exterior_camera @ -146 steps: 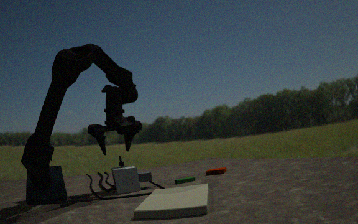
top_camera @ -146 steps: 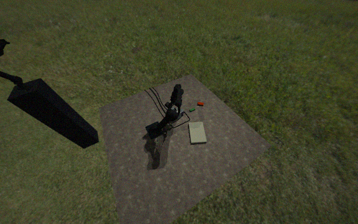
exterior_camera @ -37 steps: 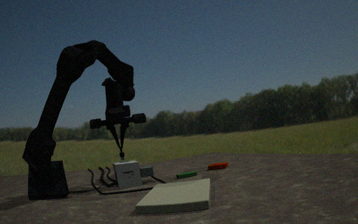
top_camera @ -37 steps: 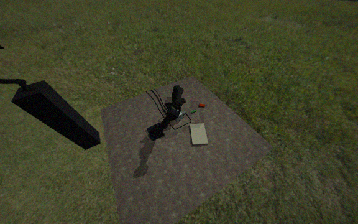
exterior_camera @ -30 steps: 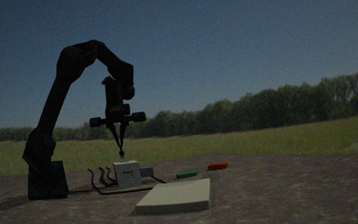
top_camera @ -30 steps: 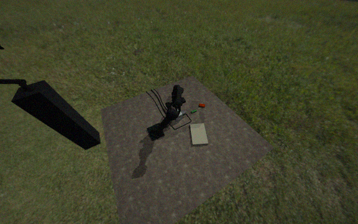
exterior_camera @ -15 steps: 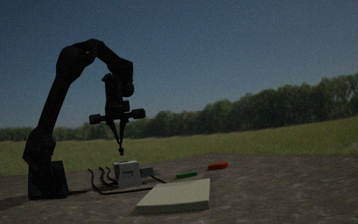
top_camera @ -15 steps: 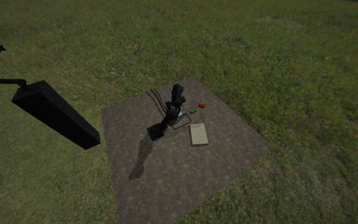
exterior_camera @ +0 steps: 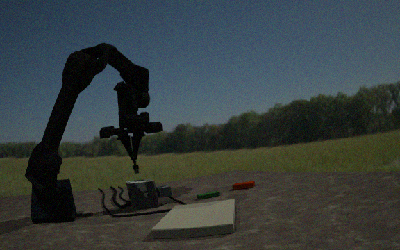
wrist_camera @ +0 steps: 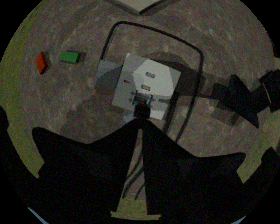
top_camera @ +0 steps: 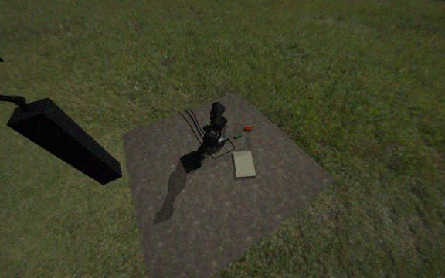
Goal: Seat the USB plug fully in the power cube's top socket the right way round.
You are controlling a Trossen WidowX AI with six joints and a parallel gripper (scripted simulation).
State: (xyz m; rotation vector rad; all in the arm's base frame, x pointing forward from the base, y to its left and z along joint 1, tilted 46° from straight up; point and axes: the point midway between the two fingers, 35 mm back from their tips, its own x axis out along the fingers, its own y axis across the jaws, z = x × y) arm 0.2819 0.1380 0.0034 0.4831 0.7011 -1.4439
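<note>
The dark USB plug lies 20 mm below my gripper tip. The rest, counted from my gripper tip: green piece (190 mm ahead, 130 mm below, 40 mm to the right); flat pale slab (300 mm to the right, 130 mm below, 70 mm ahead); orange piece (320 mm ahead, 130 mm below, 20 mm to the right).
</note>
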